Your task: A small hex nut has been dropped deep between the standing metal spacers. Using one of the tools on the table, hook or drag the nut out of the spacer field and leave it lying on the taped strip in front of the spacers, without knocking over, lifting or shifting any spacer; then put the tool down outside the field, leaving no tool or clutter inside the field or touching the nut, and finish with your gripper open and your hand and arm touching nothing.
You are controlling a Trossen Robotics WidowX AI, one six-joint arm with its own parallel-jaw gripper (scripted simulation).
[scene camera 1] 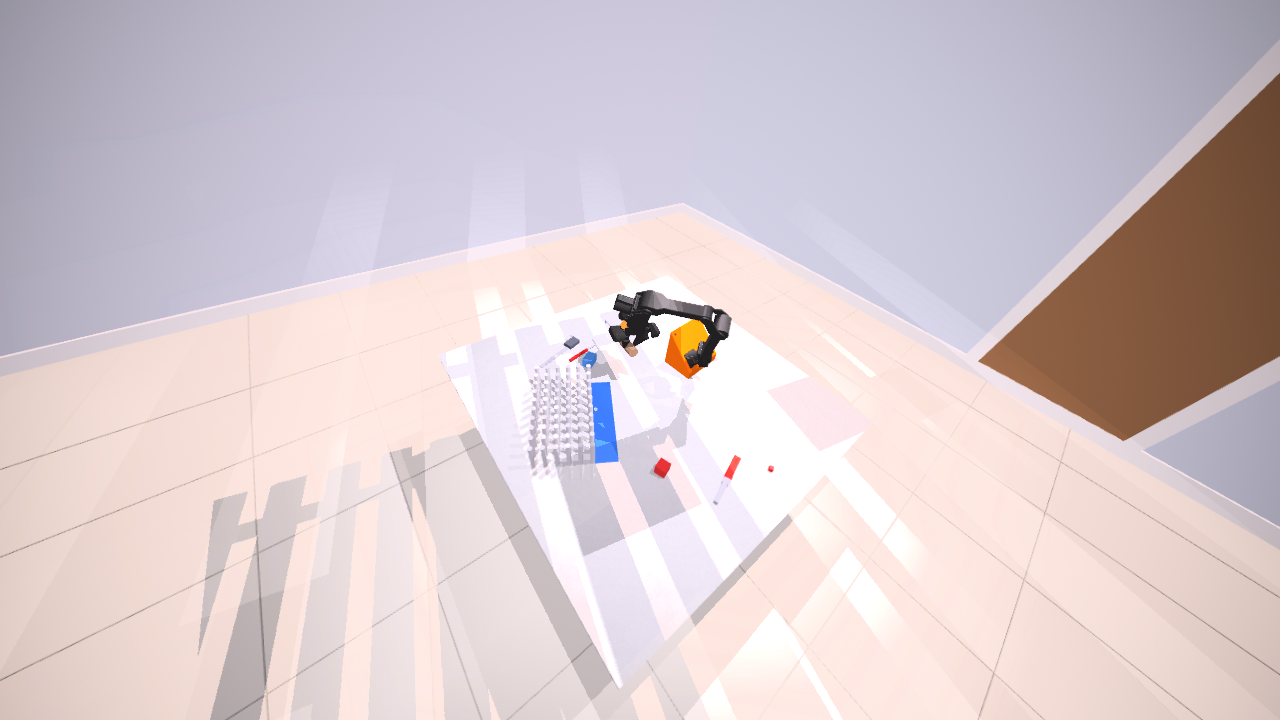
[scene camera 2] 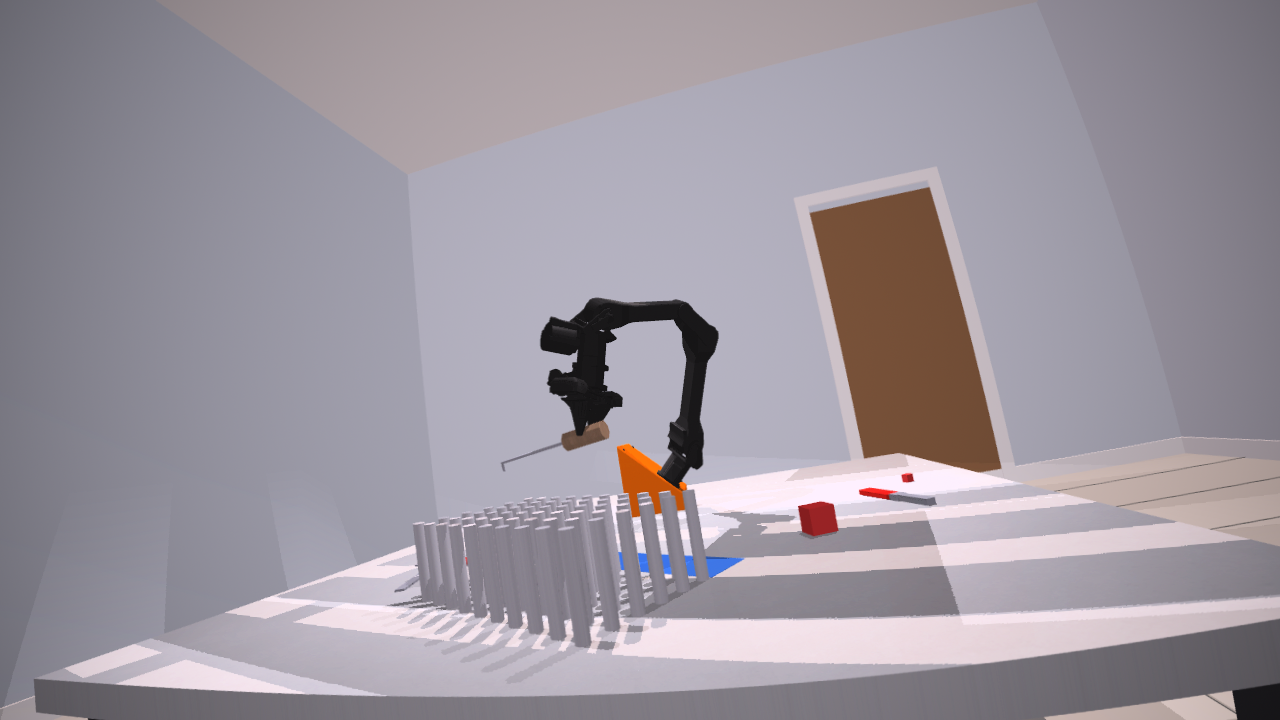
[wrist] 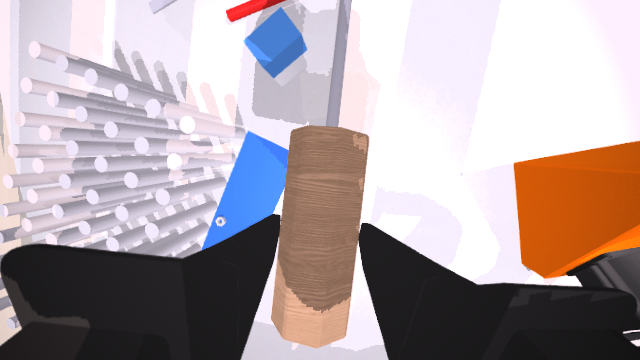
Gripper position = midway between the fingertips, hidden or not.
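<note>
There's a blue taped strip, which you'd find in scene camera 1 at the blue taped strip (scene camera 1: 606, 451), while scene camera 2 has the strip (scene camera 2: 716, 565) and the wrist view has the strip (wrist: 257, 181). A blue block (wrist: 276, 43) is there too. As for the gripper (scene camera 2: 585, 437), it's also visible from elsewhere: the gripper (scene camera 1: 628, 347), and again the gripper (wrist: 320, 227).
</note>
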